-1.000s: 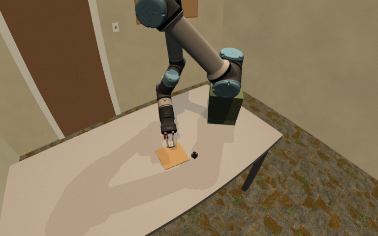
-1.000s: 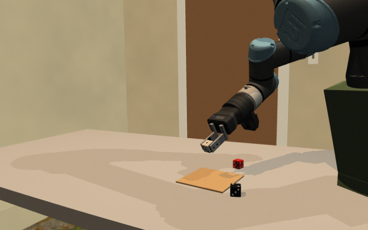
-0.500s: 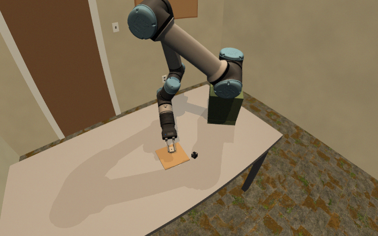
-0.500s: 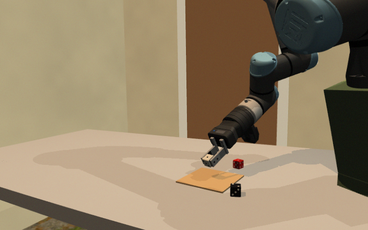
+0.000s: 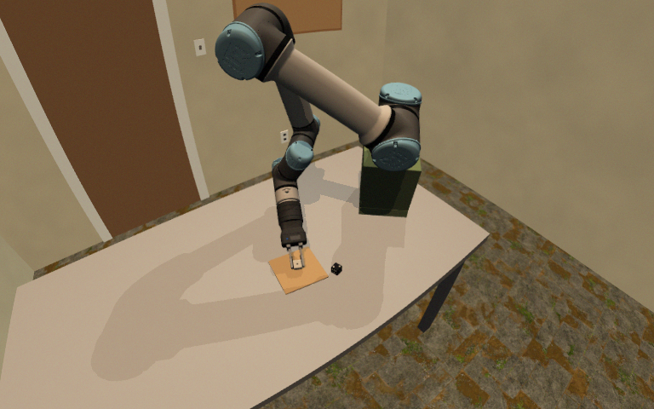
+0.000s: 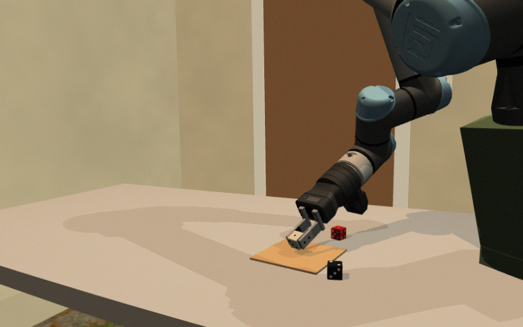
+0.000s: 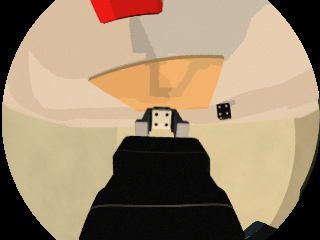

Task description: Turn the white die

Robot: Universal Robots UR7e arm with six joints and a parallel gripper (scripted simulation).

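Right now my hand is 1 cm to the right of the white die. Round my hand: orange mat (3 cm below); black die (10 cm behind, 6 cm to the left, 2 cm below); red die (2 cm behind, 14 cm to the right, 2 cm below).
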